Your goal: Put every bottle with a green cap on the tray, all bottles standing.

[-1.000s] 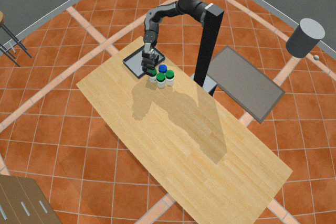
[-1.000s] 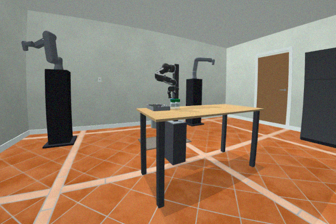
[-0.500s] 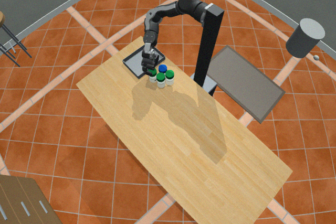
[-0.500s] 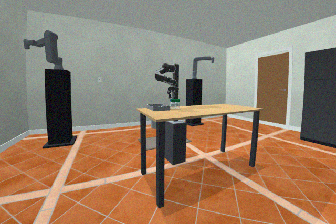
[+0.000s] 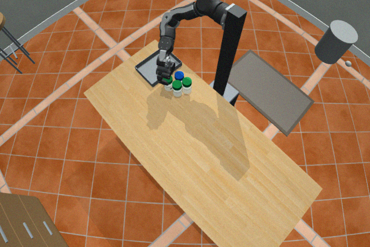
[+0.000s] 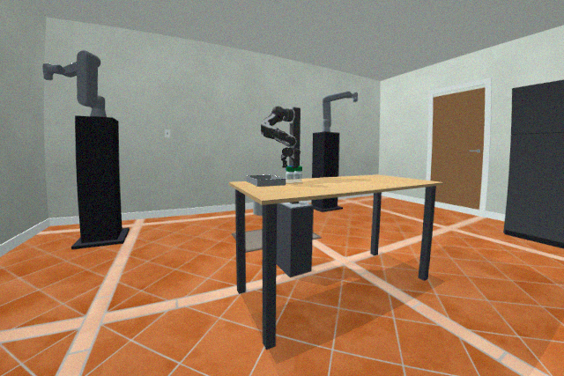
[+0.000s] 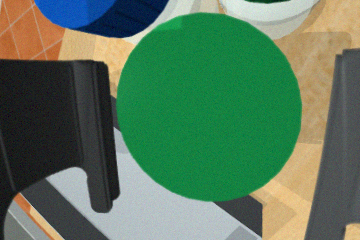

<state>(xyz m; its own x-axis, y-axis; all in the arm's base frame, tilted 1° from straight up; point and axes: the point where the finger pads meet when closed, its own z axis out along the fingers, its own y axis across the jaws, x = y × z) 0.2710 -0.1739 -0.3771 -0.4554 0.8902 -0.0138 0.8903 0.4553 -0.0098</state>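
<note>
The blue-capped bottle is 7 cm behind my hand, 4 cm to the left of it and 6 cm below it. The rest, counted from my hand: tray 6 cm behind, 14 cm to the right, 9 cm below.
</note>
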